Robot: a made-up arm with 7 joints. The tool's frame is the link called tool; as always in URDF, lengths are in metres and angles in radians.
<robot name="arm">
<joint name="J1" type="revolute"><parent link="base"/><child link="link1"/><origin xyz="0 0 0"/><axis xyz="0.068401 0.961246 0.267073"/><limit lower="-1.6" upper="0.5" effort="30" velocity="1.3"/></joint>
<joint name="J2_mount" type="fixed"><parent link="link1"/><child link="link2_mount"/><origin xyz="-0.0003 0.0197 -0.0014"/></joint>
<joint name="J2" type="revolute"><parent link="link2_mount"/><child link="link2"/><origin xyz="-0.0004 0.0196 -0.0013"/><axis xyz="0.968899 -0.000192 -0.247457"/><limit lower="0" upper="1.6" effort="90" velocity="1.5"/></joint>
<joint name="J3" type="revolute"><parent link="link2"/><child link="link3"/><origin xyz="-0.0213 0.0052 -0.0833"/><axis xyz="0.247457 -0.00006 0.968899"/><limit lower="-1.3" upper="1.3" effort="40" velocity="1.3"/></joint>
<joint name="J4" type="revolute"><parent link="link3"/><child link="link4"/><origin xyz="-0.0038 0 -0.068"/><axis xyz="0.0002 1 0.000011"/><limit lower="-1.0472" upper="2.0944" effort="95" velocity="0.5"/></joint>
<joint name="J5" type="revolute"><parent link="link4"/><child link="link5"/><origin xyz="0.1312 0.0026 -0.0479"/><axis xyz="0.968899 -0.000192 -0.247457"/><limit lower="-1.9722" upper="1.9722" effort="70" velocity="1.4"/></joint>
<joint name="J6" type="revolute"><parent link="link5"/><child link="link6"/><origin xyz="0.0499 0 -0.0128"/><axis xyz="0.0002 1 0.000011"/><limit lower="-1.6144" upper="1.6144" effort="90" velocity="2.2"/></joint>
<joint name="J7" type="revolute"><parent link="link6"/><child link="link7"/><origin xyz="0.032 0 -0.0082"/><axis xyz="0.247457 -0.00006 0.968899"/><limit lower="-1.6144" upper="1.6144" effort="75" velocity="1.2"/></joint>
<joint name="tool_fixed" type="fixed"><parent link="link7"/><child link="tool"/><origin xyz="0 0 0" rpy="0 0.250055 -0.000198"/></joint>
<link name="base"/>
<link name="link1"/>
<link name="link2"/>
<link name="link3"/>
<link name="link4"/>
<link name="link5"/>
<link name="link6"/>
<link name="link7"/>
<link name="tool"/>
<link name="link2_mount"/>
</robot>
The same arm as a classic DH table. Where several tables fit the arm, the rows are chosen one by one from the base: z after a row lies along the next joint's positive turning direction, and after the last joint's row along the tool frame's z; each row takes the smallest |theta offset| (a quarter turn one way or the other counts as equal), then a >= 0, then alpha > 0; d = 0 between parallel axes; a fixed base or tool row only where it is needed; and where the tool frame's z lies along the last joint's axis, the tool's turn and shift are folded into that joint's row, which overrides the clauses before.
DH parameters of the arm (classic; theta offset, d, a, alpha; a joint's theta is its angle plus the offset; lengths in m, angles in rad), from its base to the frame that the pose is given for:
base (fixed): -0.0710 0.0000 0.0000 -1.3004
J1: -1.3111 0.0370 -0.0135 -1.5708
J2: 1.2915 0.0000 -0.0052 1.5708
J3: 1.5708 -0.1528 0.0131 -1.5708
J4: 1.5708 0.0026 0.0139 1.5708
J5: 0.0000 0.1905 0.0001 -1.5708
J6: -1.5708 0.0000 0.0330 1.5708
J7: 0.0000 0.0000 0.0000 0.0000
Joint limits (rad, base to tool): -1.6000..0.5000 0.0000..1.6000 -1.3000..1.3000 -1.0472..2.0944 -1.9722..1.9722 -1.6144..1.6144 -1.6144..1.6144

